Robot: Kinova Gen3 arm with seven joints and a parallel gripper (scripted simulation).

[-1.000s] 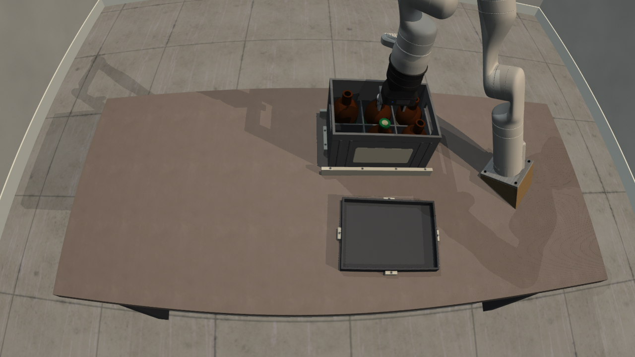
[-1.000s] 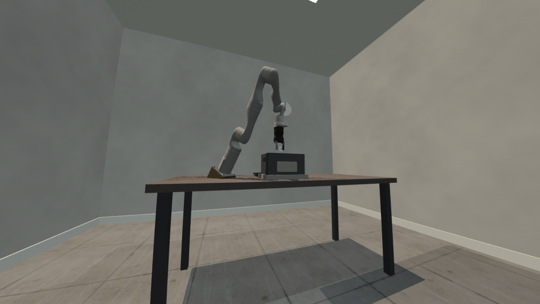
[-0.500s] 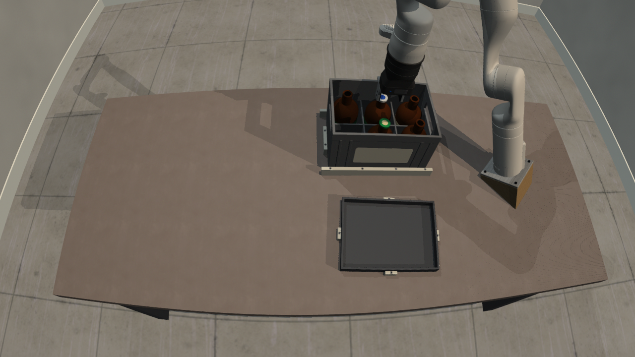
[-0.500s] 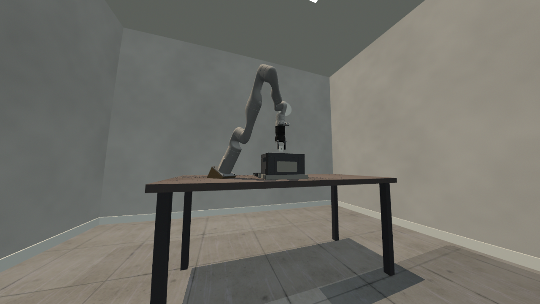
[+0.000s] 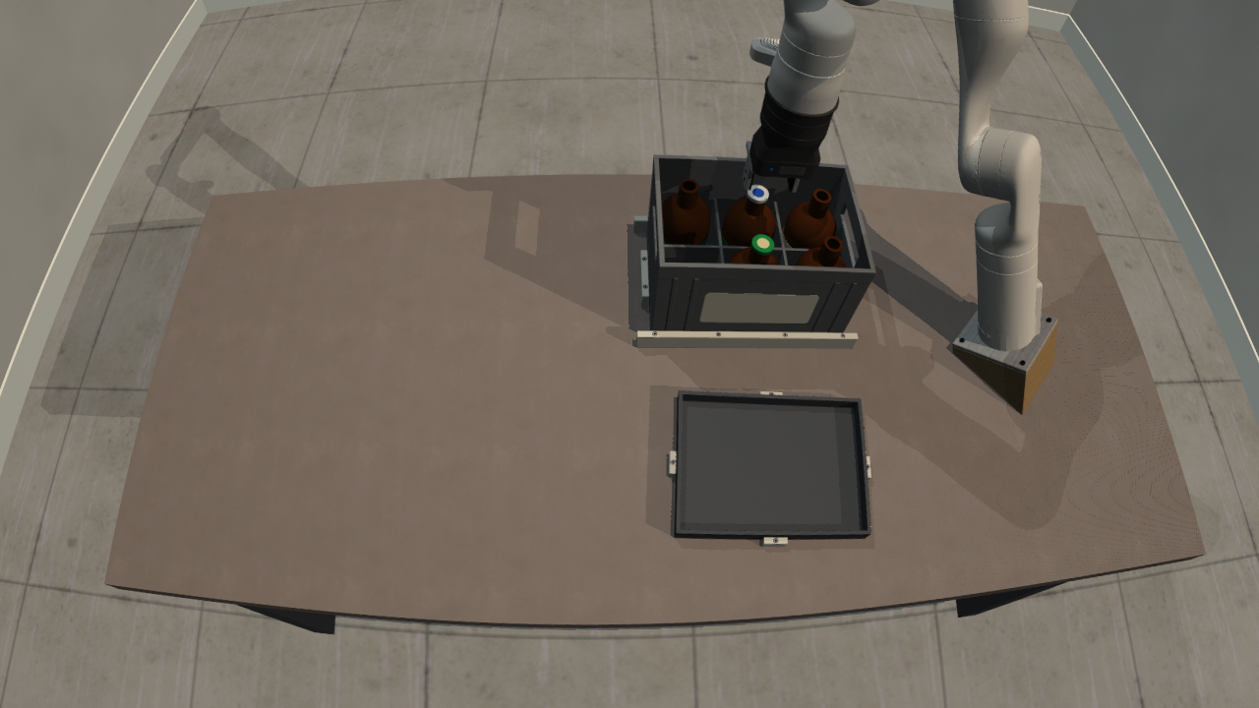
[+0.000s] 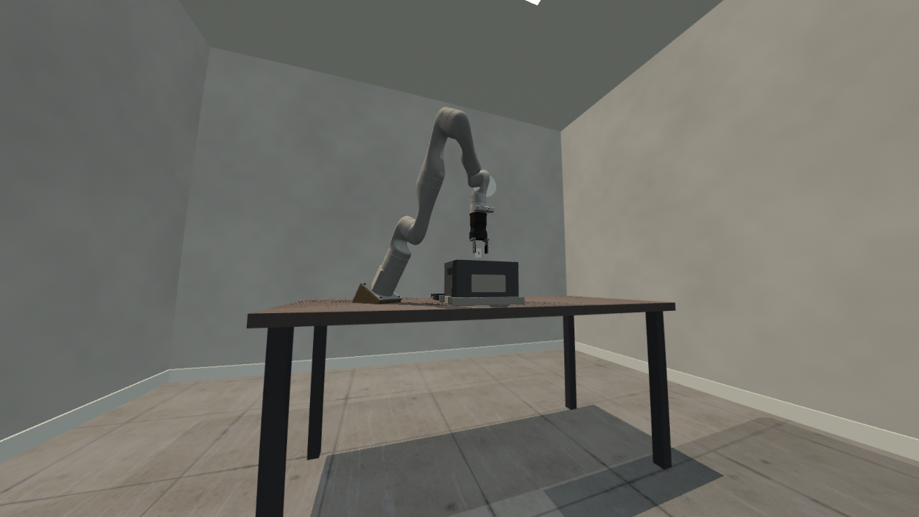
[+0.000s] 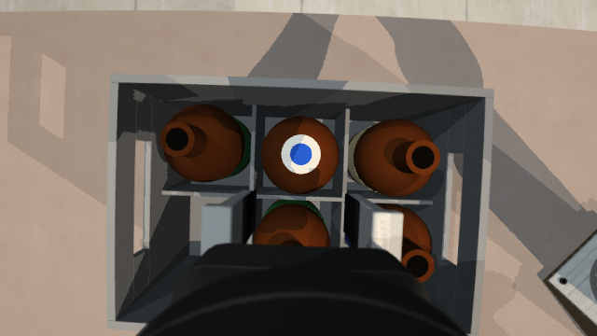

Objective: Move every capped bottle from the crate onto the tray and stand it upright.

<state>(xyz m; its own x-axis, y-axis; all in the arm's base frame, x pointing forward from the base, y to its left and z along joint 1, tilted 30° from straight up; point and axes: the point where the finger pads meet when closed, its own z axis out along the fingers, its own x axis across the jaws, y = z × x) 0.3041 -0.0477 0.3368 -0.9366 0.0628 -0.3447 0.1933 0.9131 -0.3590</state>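
The crate lies 10 mm to the left of my hand and 150 mm below it. Also, from my hand: dark tray 40 mm ahead, 290 mm to the left, 220 mm below.
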